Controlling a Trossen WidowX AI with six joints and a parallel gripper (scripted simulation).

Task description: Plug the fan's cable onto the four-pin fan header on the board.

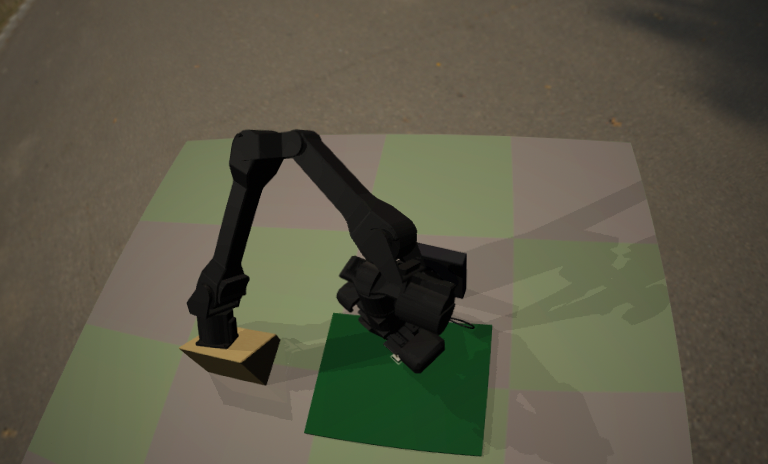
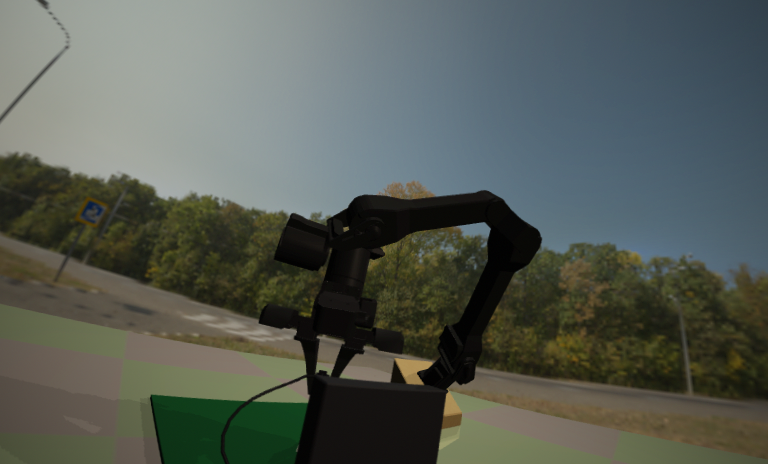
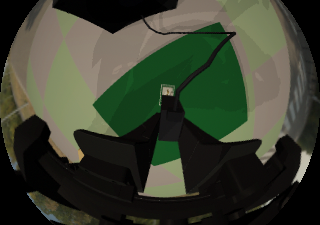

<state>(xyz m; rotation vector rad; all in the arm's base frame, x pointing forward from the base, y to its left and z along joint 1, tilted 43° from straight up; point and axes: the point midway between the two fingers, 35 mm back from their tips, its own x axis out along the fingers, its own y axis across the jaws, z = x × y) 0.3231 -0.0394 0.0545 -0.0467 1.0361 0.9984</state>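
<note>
Now: the green board 50 mm to the right of my gripper tip and 80 mm below it. From my gripper tip the other things lie so: black plug 10 mm above; then black fan 60 mm ahead, 140 mm to the left, 10 mm below.
</note>
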